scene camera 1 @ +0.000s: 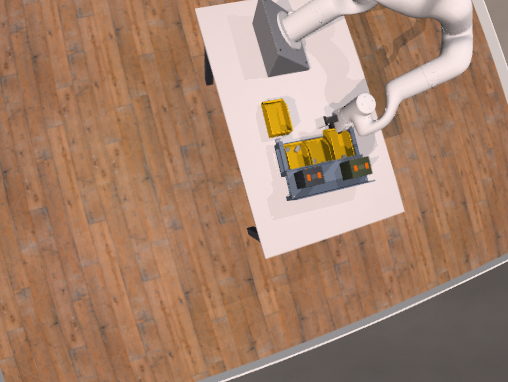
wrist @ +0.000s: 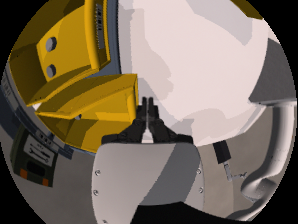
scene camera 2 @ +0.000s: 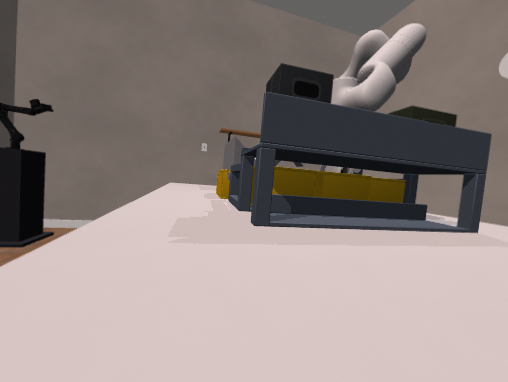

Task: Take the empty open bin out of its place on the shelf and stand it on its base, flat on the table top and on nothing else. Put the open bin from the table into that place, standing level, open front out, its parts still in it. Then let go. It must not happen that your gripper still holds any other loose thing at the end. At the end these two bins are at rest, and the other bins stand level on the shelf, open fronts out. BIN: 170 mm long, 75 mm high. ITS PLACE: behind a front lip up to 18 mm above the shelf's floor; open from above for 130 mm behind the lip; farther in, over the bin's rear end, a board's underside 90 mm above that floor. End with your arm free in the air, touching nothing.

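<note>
My gripper, visible. Green box, visible. Black box, visible.
</note>
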